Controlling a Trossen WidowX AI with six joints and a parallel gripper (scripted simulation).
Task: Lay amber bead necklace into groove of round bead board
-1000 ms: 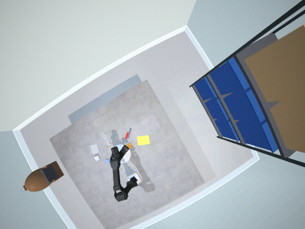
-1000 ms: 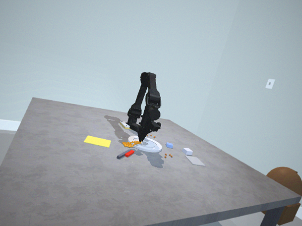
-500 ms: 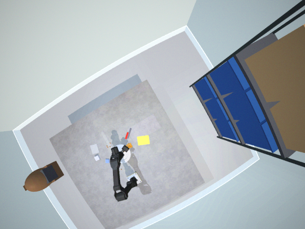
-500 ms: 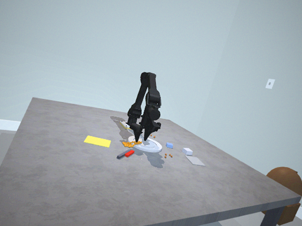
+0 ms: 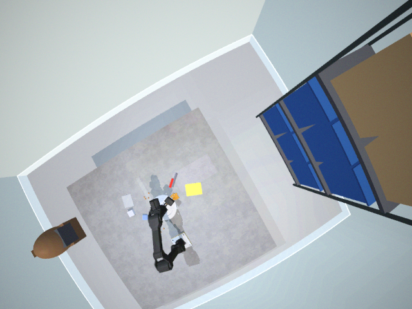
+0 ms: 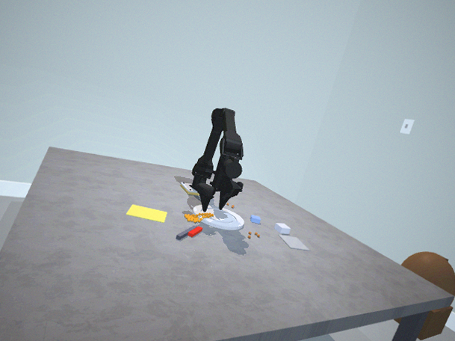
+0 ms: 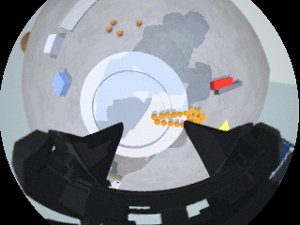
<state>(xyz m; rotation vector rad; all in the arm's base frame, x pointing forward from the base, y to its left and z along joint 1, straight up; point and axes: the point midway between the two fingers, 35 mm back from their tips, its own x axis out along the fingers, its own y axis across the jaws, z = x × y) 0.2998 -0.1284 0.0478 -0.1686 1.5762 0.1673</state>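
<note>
My gripper tip is now 40 mm to the right of the round white bead board and 20 mm above it. The rest, counted from my gripper tip: yellow sheet 50 mm behind, 230 mm to the right, 30 mm below; blue block 30 mm ahead, 210 mm to the left, 20 mm below; grey tool 100 mm ahead, 150 mm to the right, 30 mm below.
</note>
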